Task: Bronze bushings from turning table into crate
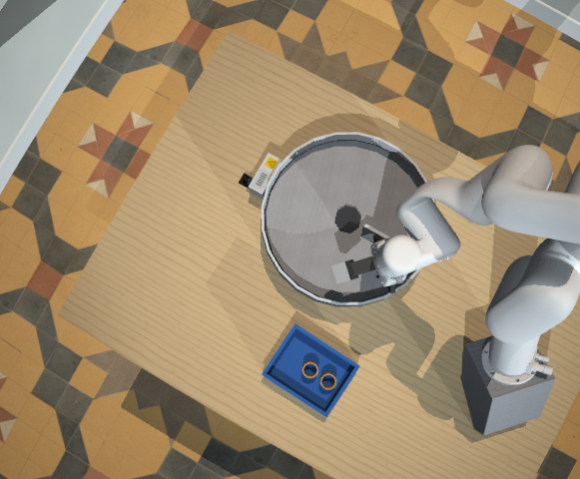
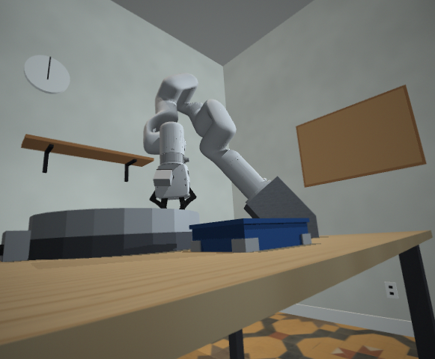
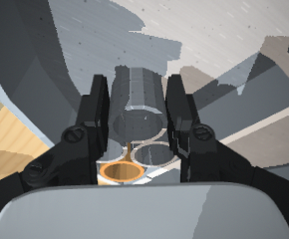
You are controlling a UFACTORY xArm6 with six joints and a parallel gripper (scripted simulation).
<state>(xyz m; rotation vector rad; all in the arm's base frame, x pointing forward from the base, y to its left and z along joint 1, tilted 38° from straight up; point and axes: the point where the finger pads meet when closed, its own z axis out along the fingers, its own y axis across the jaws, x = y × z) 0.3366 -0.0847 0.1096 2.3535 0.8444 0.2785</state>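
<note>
Right now the turning table is 12 cm ahead of my hand, 9 cm to the right of it and 4 cm below it. The rest, counted from my hand: blue crate (29 cm to the left, 8 cm ahead, 7 cm below).
</note>
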